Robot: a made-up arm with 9 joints.
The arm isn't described. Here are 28 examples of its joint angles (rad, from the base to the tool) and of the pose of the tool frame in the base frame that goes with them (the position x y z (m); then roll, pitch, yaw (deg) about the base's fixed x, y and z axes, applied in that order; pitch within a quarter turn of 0, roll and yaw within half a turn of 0).
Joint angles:
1: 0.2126 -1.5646 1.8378 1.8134 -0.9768 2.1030 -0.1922 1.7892 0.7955
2: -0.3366 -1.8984 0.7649 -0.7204 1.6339 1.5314 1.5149 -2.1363 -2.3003
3: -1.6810 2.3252 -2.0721 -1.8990 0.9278 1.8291 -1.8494 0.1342 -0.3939
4: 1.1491 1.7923 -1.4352 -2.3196 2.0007 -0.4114 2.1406 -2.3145 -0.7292
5: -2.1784 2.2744 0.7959 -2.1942 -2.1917 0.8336 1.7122 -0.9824 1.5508
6: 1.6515 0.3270 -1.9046 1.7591 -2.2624 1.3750 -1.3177 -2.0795 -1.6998
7: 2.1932 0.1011 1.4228 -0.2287 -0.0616 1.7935 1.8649 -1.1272 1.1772
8: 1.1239 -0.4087 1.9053 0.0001 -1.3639 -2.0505 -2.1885 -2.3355 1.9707
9: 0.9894 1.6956 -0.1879 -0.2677 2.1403 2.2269 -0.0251 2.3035 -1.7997
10: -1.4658 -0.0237 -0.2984 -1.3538 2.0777 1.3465 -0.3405 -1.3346 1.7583
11: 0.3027 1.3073 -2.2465 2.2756 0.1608 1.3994 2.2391 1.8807 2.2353
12: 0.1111 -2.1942 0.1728 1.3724 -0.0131 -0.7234 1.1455 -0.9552 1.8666
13: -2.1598 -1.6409 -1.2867 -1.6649 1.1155 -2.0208 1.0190 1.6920 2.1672
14: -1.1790 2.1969 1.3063 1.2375 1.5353 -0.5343 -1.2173 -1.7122 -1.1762
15: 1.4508 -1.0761 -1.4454 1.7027 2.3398 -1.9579 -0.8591 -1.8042 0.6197
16: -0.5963 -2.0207 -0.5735 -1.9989 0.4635 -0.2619 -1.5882 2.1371 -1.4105
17: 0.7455 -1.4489 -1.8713 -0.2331 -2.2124 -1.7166 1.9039 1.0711 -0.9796
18: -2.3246 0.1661 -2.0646 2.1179 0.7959 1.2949 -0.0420 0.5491 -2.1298
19: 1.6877 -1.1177 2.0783 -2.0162 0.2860 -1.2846 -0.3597 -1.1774 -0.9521
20: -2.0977 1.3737 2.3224 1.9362 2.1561 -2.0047 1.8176 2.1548 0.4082
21: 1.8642 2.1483 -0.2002 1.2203 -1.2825 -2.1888 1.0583 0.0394 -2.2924
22: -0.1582 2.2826 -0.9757 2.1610 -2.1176 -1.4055 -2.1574 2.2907 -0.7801
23: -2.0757 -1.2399 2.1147 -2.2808 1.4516 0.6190 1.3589 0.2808 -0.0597
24: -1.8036 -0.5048 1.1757 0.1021 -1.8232 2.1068 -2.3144 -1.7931 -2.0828
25: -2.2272 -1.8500 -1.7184 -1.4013 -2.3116 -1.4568 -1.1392 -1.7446 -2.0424
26: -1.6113 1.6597 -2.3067 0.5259 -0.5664 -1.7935 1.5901 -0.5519 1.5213
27: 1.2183 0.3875 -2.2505 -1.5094 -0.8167 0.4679 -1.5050 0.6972 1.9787
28: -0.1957 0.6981 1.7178 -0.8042 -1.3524 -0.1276 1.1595 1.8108 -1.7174
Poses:
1: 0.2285 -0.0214 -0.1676 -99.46 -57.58 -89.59
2: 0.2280 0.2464 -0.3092 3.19 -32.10 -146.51
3: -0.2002 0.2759 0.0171 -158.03 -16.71 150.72
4: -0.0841 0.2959 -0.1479 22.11 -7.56 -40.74
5: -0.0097 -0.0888 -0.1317 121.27 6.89 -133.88
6: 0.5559 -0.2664 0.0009 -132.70 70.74 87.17
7: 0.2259 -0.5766 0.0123 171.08 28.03 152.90
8: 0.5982 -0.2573 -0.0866 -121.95 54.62 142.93
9: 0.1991 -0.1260 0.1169 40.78 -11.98 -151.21
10: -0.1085 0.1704 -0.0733 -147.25 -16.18 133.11
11: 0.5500 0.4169 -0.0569 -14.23 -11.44 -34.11
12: 0.1833 0.2831 0.1483 -9.43 -3.31 178.76
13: 0.1821 0.0965 0.0814 -14.10 -47.37 -50.89
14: 0.0004 0.4294 0.2712 57.58 41.64 -16.60
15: 0.2944 0.0697 0.1734 -176.31 24.28 -76.26
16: -0.0120 0.2080 -0.0765 -153.04 -55.09 -66.86
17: 0.1988 0.4638 0.0976 -0.19 -8.32 54.00
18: -0.3067 -0.4654 0.1135 101.37 26.03 -71.66
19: 0.4040 -0.2590 0.3589 115.28 -5.05 137.51
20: -0.0553 -0.3010 0.1049 11.43 63.06 -72.46
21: 0.4173 -0.1366 -0.3116 -160.33 0.01 65.16
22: 0.1951 0.2039 -0.1653 41.57 25.92 79.33
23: -0.4981 0.3333 0.1398 115.39 19.78 72.12
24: -0.1088 0.0774 -0.5209 -57.04 -5.70 -146.25
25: -0.5015 0.1456 0.3309 110.40 -32.04 -43.42
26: -0.3173 0.0649 0.0758 -42.44 -12.43 -14.94
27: 0.2761 0.3869 0.0442 117.06 1.21 120.86
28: 0.0358 0.2082 0.0074 -40.91 4.58 -109.68
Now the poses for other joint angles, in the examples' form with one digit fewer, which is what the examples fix.
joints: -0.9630 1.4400 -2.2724 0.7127 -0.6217 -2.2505 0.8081 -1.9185 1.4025
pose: -0.208 0.395 0.067 -58.5 54.0 -43.8
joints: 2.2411 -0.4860 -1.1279 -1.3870 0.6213 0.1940 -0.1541 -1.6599 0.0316
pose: -0.255 -0.153 0.103 -155.5 5.5 -58.0
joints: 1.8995 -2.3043 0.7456 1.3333 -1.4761 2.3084 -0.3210 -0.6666 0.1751
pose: 0.069 -0.192 0.094 117.2 4.5 174.2
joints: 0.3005 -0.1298 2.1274 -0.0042 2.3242 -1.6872 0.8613 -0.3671 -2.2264
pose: 0.676 0.147 -0.139 130.8 63.3 44.8
